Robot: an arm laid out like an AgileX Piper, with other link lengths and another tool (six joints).
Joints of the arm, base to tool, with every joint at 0 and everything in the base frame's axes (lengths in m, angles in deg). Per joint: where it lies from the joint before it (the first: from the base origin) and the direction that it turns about. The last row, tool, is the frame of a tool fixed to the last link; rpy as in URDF.
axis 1: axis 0 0 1 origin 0 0 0.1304
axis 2: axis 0 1 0 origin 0 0 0
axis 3: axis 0 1 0 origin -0.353 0 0.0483
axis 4: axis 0.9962 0 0.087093 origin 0.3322 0 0.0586
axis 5: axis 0 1 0 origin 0 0 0
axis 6: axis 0.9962 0 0.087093 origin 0.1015 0 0.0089
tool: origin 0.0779 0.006 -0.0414 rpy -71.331 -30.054 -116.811
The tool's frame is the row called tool.
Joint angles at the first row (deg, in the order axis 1, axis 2, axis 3, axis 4, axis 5, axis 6):
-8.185, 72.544, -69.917, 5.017, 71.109, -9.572
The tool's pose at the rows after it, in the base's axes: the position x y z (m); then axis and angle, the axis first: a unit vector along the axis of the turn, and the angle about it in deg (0 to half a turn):
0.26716, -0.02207, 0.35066, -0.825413, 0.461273, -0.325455, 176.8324
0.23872, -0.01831, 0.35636, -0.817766, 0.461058, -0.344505, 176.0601
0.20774, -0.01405, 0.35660, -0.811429, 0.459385, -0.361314, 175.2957
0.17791, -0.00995, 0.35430, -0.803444, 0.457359, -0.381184, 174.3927
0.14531, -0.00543, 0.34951, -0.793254, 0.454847, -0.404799, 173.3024
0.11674, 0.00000, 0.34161, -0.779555, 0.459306, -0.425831, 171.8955
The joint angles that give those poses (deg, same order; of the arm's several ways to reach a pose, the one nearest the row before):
-7.825, 67.574, -67.065, 5.132, 71.232, -9.236
-7.825, 61.908, -63.998, 5.028, 71.347, -9.024
-7.825, 55.803, -60.318, 5.028, 71.570, -9.024
-7.825, 49.524, -56.678, 5.028, 71.586, -9.024
-7.825, 42.323, -52.852, 5.028, 71.807, -8.981
-7.823, 35.445, -49.259, 5.247, 71.938, -8.041

